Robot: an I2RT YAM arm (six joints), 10 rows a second.
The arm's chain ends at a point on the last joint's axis. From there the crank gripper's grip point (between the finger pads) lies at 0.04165 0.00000 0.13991 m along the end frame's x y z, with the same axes.
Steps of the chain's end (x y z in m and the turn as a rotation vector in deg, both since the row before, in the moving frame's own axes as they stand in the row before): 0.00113 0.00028 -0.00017 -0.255 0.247 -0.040; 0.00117 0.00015 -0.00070 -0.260 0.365 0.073; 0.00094 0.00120 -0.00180 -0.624 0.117 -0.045; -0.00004 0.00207 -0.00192 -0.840 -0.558 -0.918; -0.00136 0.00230 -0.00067 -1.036 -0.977 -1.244; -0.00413 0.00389 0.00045 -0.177 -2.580 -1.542; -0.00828 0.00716 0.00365 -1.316 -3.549 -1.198; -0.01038 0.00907 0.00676 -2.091 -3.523 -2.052
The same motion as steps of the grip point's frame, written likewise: 0.00173 0.00087 -0.00035 -0.255 0.247 -0.040; 0.00206 0.00084 -0.00097 -0.260 0.365 0.073; 0.00123 0.00269 -0.00189 -0.624 0.117 -0.045; -0.00139 0.00347 -0.00153 -0.840 -0.558 -0.918; -0.00373 0.00396 0.00001 -1.036 -0.977 -1.244; -0.01048 0.00329 0.00218 -0.177 -2.580 -1.542; -0.01699 0.00962 0.00593 -1.316 -3.549 -1.198; -0.01899 0.01288 0.00899 -2.091 -3.523 -2.052
